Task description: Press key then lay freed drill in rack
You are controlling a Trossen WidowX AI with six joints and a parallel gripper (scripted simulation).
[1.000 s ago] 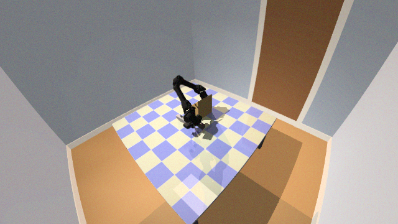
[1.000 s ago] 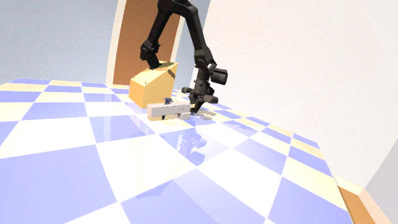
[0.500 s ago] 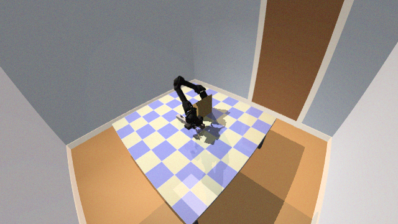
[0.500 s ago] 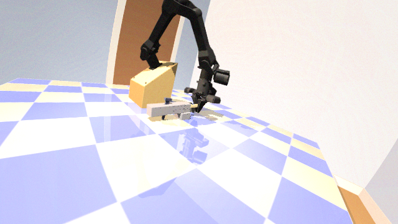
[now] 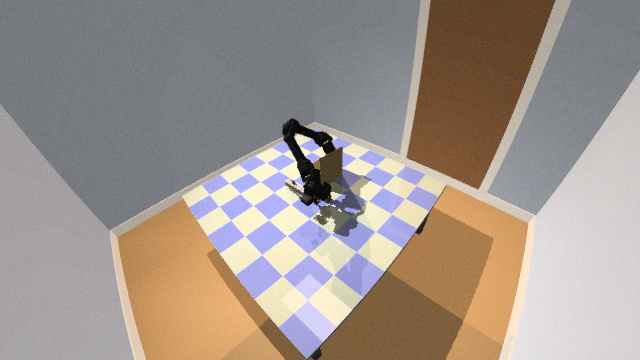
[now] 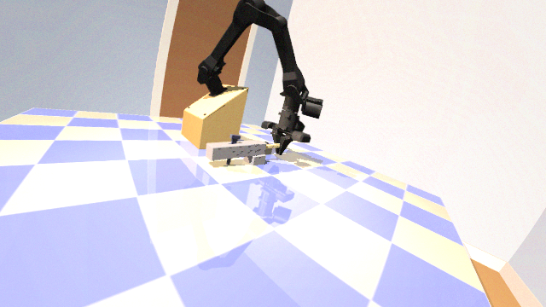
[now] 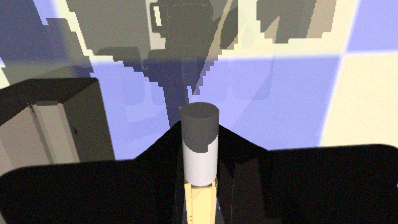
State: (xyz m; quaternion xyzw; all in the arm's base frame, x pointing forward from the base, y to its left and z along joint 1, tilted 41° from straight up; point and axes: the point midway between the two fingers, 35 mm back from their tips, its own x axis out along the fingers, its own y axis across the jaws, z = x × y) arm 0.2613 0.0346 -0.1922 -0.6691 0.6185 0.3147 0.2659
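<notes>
My gripper tip is now 70 mm past the dark block and 20 mm to the left of it. The rest, counted from my gripper tip: drill: 40 mm to the right, 30 mm above; then grey block housing: 10 mm ahead, 180 mm to the right, 10 mm above; then blue-grey key: 20 mm ahead, 200 mm to the right, 30 mm above.
</notes>
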